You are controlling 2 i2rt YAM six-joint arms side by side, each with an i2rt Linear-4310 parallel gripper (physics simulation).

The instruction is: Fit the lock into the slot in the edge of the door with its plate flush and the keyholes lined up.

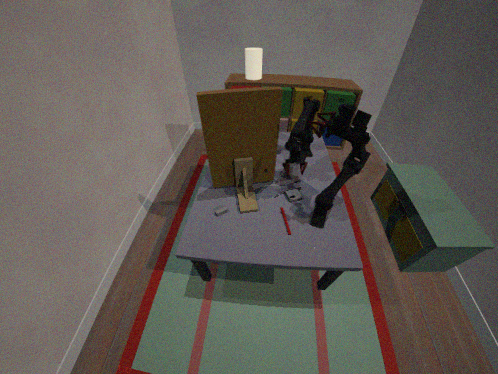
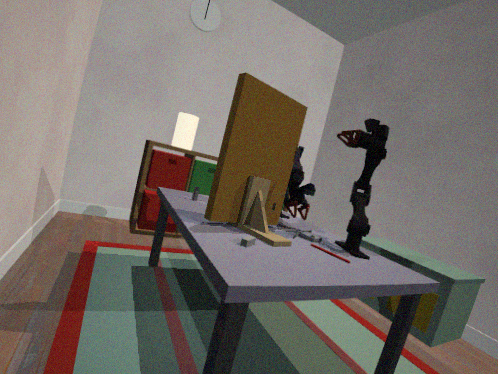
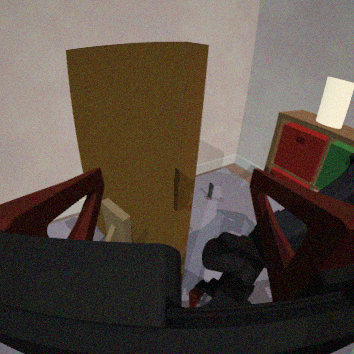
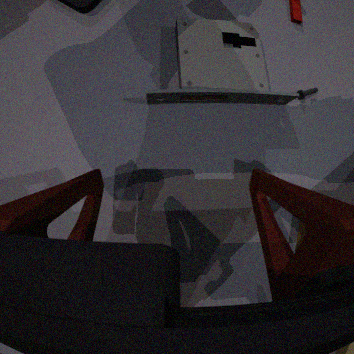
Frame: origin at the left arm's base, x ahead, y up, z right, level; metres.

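Seen in the pictures: left gripper, fingertip midpoint: (image 1: 312, 118) (image 2: 339, 133) (image 3: 176, 176); right gripper, fingertip midpoint: (image 1: 295, 175) (image 2: 299, 218) (image 4: 176, 176); left arm's base at its link origin: (image 1: 320, 213) (image 2: 350, 250); right arm's base at its link origin: (image 1: 305, 149).
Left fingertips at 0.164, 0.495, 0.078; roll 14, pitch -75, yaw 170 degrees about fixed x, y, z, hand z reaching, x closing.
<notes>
Offsets run from my left fingertips to a thing's top centre, as dx, dy, dz. "spot": to the spot under its first point.
The brown door @(+0.330, +0.085, -0.033) (image 1: 240, 130) (image 2: 260, 145) (image 3: 137, 115) stands upright on the table in a wooden foot. A small dark keyhole @(spot: +0.201, -0.392, +0.030) (image 2: 274, 206) shows low on its face. A dark upright mark @(spot: +0.160, -0.131, +0.050) (image 3: 176, 190) shows near its edge; I cannot tell whether this is the slot. The grey lock @(+0.012, -0.469, -0.014) (image 1: 293, 195) (image 4: 220, 62) lies flat on the table, its plate @(spot: +0.031, -0.485, +0.022) (image 4: 215, 98) along one side, its dark keyhole @(spot: +0.014, -0.484, -0.044) (image 4: 239, 40) facing up. My right gripper (image 1: 296, 173) (image 4: 176, 176) is open and empty, pointing down beside the lock. My left gripper (image 1: 315, 127) (image 3: 176, 176) is open and empty, high above the table.
A red bar @(+0.003, -0.489, -0.203) (image 1: 285, 221) (image 2: 330, 253) (image 4: 296, 11) and a small grey block @(+0.345, -0.473, -0.291) (image 1: 221, 211) (image 2: 247, 242) lie on the table. The door's wooden foot @(spot: +0.229, -0.478, -0.184) (image 1: 248, 203) (image 2: 278, 240) juts forward. A small dark post @(+0.569, -0.419, +0.329) (image 2: 195, 194) (image 3: 210, 190) stands farther back.
</notes>
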